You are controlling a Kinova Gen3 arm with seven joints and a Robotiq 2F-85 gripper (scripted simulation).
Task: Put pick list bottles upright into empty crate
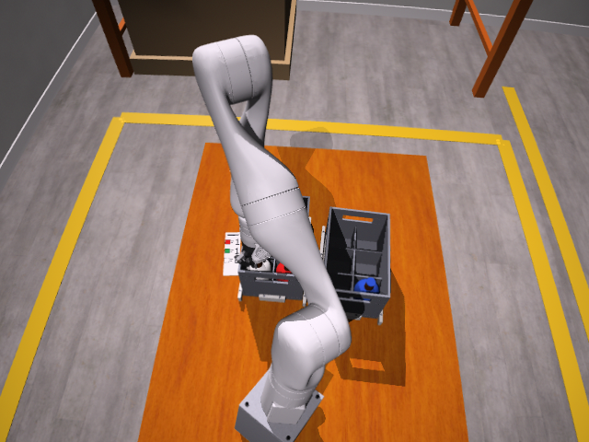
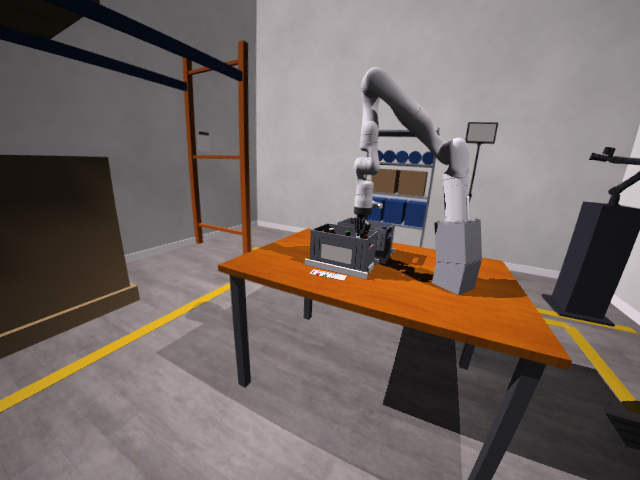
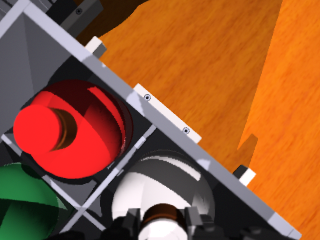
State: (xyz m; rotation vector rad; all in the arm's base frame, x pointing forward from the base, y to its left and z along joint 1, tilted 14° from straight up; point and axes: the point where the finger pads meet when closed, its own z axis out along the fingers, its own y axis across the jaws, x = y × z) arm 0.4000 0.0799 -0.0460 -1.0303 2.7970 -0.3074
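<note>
Right now my hand is 80 mm to the left of the red bottle and 80 mm above it. From my hand the other things lie so: pick list: 160 mm below, 100 mm to the left, 100 mm ahead; blue bottle: 320 mm to the right, 80 mm below, 50 mm behind; green bottle: 90 mm to the right, 90 mm ahead, 80 mm below.
</note>
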